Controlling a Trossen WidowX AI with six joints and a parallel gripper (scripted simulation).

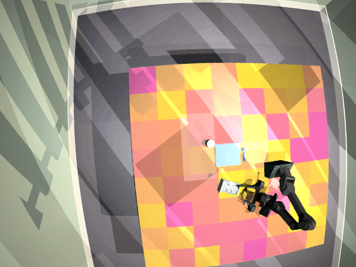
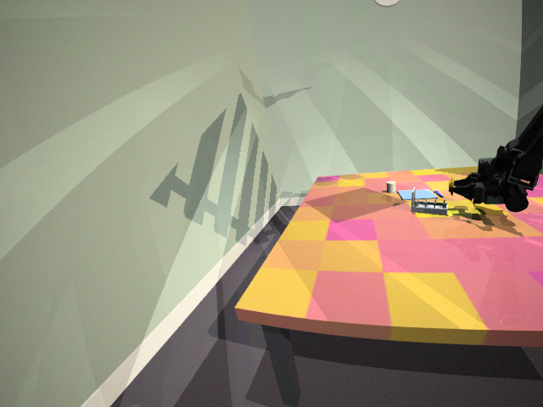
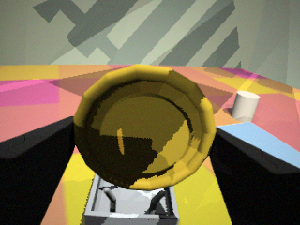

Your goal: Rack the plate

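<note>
Now: gripper tip 60 mm short of the dish rack, 10 mm to the left of it and 80 mm above it. Round my gripper tip: blue utensil (10 mm behind, 220 mm to the right, 100 mm below); then cup (190 mm ahead, 270 mm to the right, 70 mm below); then yellow plate (10 mm behind).
</note>
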